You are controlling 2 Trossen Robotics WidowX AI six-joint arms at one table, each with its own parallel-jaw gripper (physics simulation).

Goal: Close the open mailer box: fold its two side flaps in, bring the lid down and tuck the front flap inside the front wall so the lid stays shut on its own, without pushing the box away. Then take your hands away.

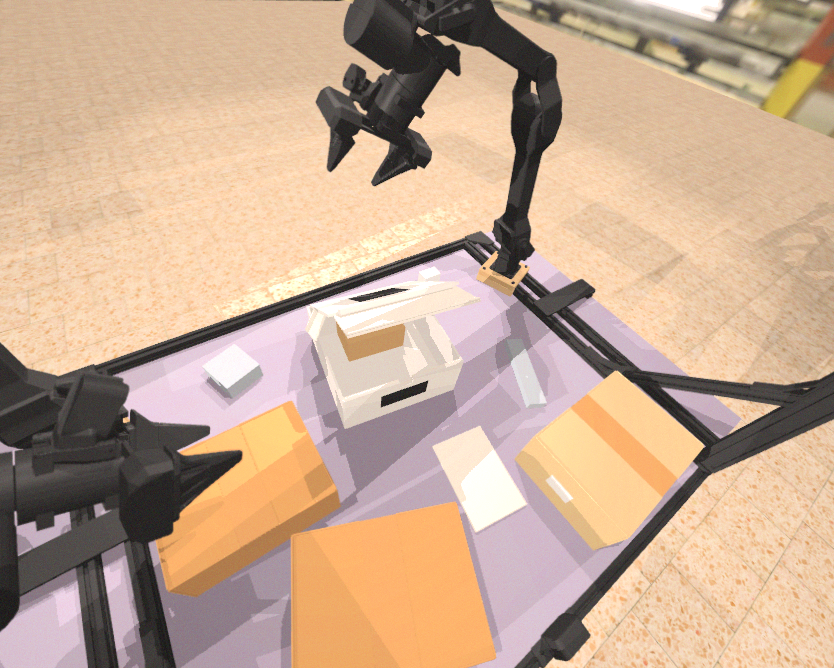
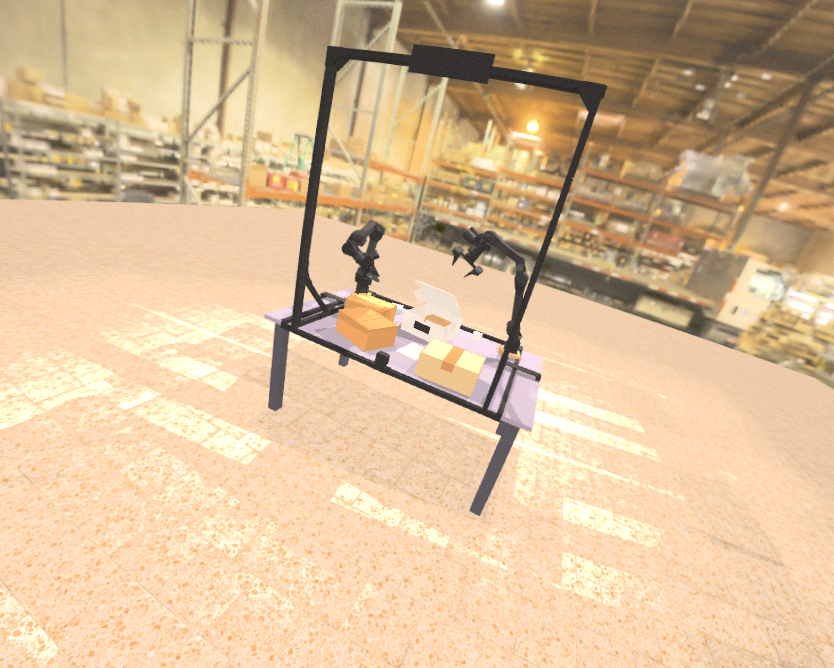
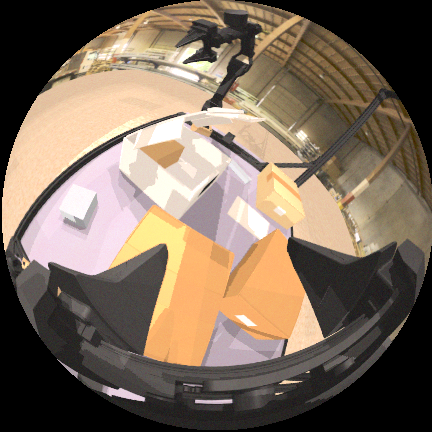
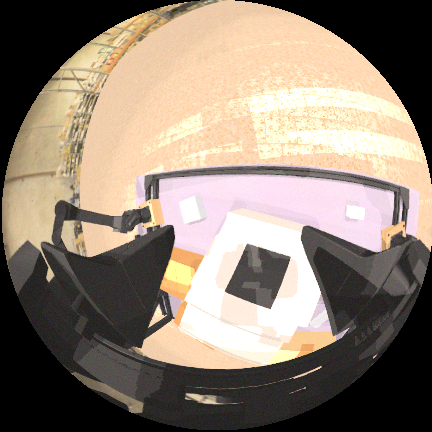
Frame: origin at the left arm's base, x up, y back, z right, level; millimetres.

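Seen in the pictures: left gripper, fingertip midpoint: (image 1: 224,441) (image 2: 379,279) (image 3: 228,247); right gripper, fingertip midpoint: (image 1: 351,178) (image 2: 457,271) (image 3: 179,55) (image 4: 241,232); left arm's base, link origin: (image 4: 145,214); right arm's base, link origin: (image 1: 505,267) (image 2: 510,350) (image 4: 395,243).
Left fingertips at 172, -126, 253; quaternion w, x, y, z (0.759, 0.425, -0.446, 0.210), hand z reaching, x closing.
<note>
Offsets run from my left fingertips to a thing's middle, as dx, dy, dz.
The white mailer box {-169, -307, -45} (image 1: 438,379) (image 2: 438,333) (image 3: 142,175) stands with its front opening uncovered. A brown block {-185, -335, -102} (image 1: 375,340) (image 3: 165,152) shows inside. The lid (image 1: 417,306) (image 2: 438,300) (image 4: 217,255) is raised on its hinge and tilts over the rear part, its edge apart from the front wall (image 1: 362,409). How the side flaps lie is not clear. My right gripper (image 1: 352,176) (image 2: 460,269) (image 3: 179,55) (image 4: 241,232) is open and empty, high behind the lid. My left gripper (image 1: 224,443) (image 3: 228,247) is open and empty, above an orange-brown carton and apart from the box.
Orange-brown cartons {-172, +13, -10} (image 1: 257,487) {-168, -24, +228} (image 1: 389,584) lie left and in front. A taped carton {-168, -413, +381} (image 1: 612,459) (image 2: 449,368) lies at right. A white card {-216, -253, +233} (image 1: 480,480), pale strip {-210, -495, +189} (image 1: 526,375), grey block {-201, -95, -223} (image 1: 231,368) and white block {-199, -562, -123} (image 1: 429,274) surround the box. A black frame edges the table.
</note>
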